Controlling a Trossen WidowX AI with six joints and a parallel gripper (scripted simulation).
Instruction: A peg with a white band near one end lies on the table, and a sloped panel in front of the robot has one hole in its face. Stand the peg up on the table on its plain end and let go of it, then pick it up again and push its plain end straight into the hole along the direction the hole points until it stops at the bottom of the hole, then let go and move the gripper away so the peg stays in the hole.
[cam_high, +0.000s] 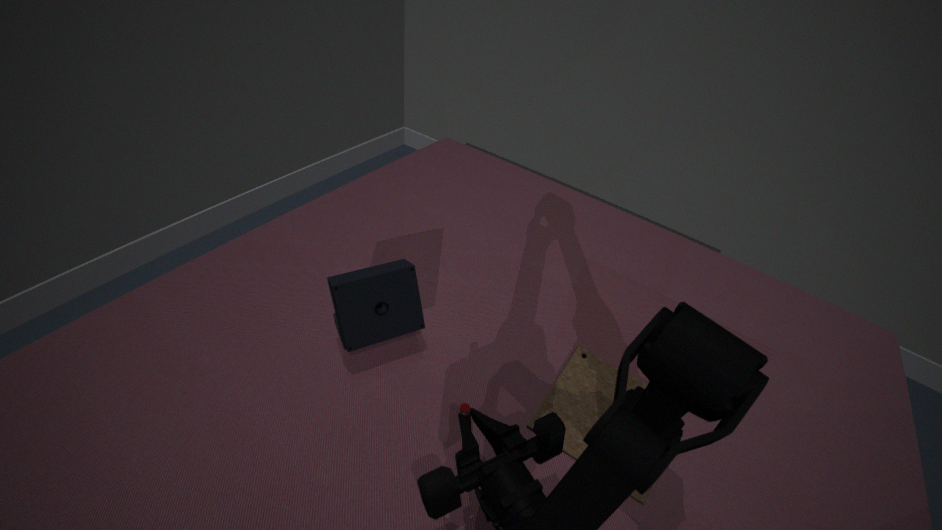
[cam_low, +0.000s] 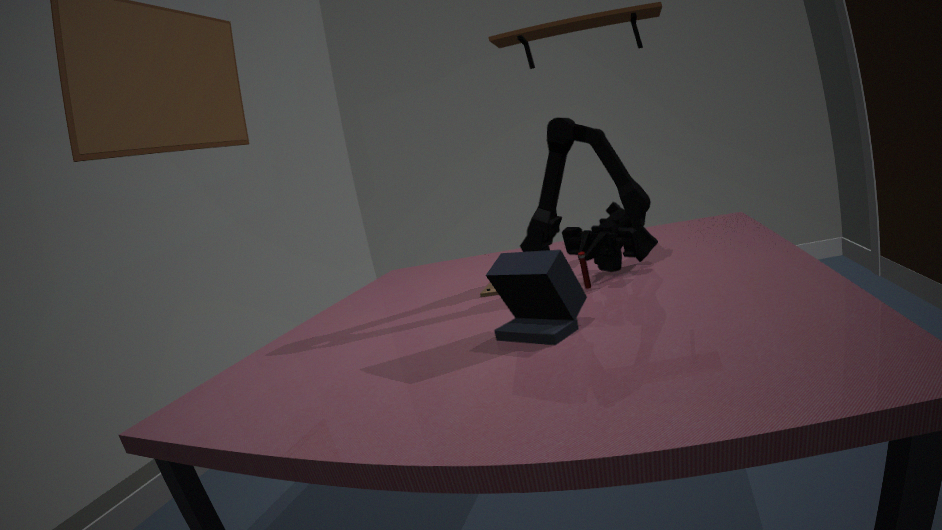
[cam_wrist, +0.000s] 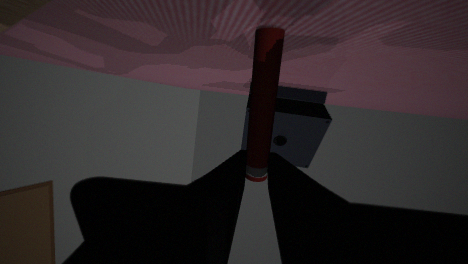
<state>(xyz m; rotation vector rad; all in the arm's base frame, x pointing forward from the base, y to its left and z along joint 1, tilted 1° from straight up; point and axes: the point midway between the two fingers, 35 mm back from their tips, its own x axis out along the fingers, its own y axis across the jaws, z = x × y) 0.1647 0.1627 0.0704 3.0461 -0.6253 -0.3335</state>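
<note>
Right now my gripper tip is 1 cm above the peg. From my gripper tip the other things lie so: sloped panel 23 cm ahead, 4 cm to the right, 1 cm above; then flat foot 25 cm ahead, 6 cm below, 5 cm to the right.
</note>
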